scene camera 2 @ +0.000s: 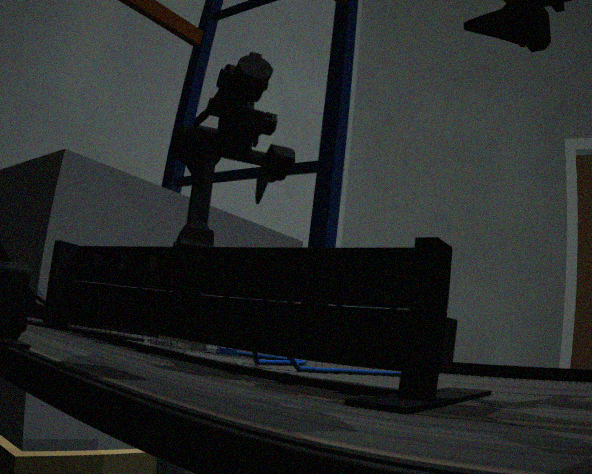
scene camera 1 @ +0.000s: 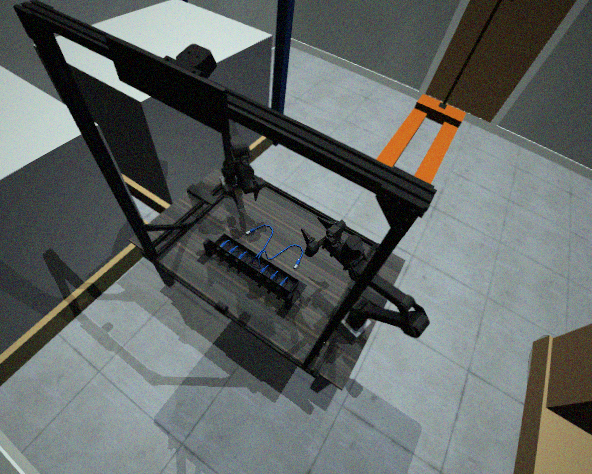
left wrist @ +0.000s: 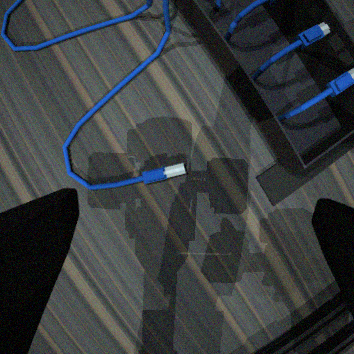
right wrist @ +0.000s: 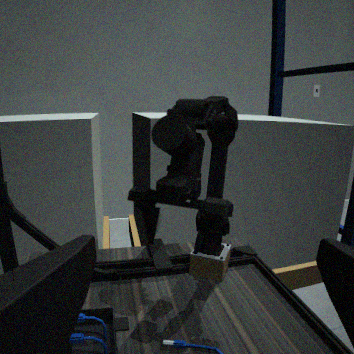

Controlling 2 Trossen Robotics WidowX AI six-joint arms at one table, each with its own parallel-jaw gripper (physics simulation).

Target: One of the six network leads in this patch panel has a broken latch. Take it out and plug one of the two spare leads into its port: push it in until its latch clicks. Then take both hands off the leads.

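Places are measured from the left arm's base along level axes (x ahead, y left, z up), in millimetres.
Pixels of known places: left gripper, fingertip midpoint: (scene camera 2: 229, 196) (scene camera 1: 246, 202) (left wrist: 200, 206) (right wrist: 171, 248); right gripper, fingertip midpoint: (scene camera 2: 444, 9) (scene camera 1: 309, 223) (right wrist: 209, 250); left arm's base at its link origin: (scene camera 1: 230, 181) (right wrist: 210, 248); right arm's base at its link origin: (scene camera 1: 355, 321).
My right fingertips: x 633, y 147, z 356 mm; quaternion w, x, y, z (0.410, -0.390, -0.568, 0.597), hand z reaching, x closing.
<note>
Ahead of a thing's pixels: the offset from my right fingertips to its top centre. "pt": to the spot under its first point.
The black patch panel @[dy -217, dx -70, dz -316 mm] (scene camera 1: 256, 271) (scene camera 2: 250, 272) (left wrist: 240, 87) stands on the table with several blue leads (scene camera 1: 264, 269) (left wrist: 313, 35) in it; which latch is broken cannot be told. One spare lead's plug @[pt dy -145, dx -309, dz -417 mm] (scene camera 1: 248, 232) (left wrist: 154, 175) (right wrist: 178, 343) lies on the table at the panel's left part in scene camera 1. The other spare plug @[pt dy +20, dx -46, dz -415 mm] (scene camera 1: 296, 265) lies nearer the right arm. My left gripper (scene camera 1: 257, 192) (left wrist: 200, 206) is open and empty, above the table, with the first plug below and between its fingers in the left wrist view. My right gripper (scene camera 1: 311, 225) is open and empty, raised above the table.
A black gantry frame (scene camera 1: 320, 150) stands over the table, with low rails along the edges. The left arm's base (right wrist: 210, 265) stands at the far table edge in the right wrist view. Large grey boxes (right wrist: 295, 185) stand beyond it.
</note>
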